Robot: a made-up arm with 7 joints.
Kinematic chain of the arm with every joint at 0, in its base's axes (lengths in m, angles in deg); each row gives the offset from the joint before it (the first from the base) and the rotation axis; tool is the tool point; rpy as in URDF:
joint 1: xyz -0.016 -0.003 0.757 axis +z
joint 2: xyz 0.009 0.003 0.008 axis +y
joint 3: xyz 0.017 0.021 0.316 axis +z
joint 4: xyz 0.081 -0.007 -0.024 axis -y
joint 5: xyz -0.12 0 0.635 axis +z
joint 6: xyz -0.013 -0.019 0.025 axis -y
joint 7: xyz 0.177 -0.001 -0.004 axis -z
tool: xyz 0.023 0.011 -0.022 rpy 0 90 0
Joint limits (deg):
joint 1: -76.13..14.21
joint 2: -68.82..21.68
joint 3: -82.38..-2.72
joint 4: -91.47..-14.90
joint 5: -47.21..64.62
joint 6: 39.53..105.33
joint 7: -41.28..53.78
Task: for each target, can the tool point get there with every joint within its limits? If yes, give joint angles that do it. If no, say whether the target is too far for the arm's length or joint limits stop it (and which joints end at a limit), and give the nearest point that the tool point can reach.
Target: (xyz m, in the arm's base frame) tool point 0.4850 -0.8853 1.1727
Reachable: yes | joints -51.17 12.19 -11.99 -77.10 -35.80 96.49 -21.38
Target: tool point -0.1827 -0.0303 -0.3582
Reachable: no: joint limits stop it (at a limit: joint 1, joint 2, joint 4, joint 6) | nearest point -0.1722 -0.8779 0.6944 | short by 1.352 m
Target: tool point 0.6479 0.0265 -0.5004
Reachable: no: too far | nearest point 0.8807 0.0368 0.6605 | short by 1.184 m
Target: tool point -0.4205 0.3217 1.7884
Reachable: yes | joints -54.81 -51.47 -12.40 -34.01 -38.74 73.01 14.57
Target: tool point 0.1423 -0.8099 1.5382
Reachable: yes | joints -29.74 7.72 -56.30 -59.20 30.23 96.00 11.77
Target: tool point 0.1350 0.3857 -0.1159
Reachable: no: joint limits stop it (at a limit: joint 1, joint 2, joint 3, joint 4, joint 6) | nearest point 0.8522 0.2416 0.6664 | short by 1.071 m
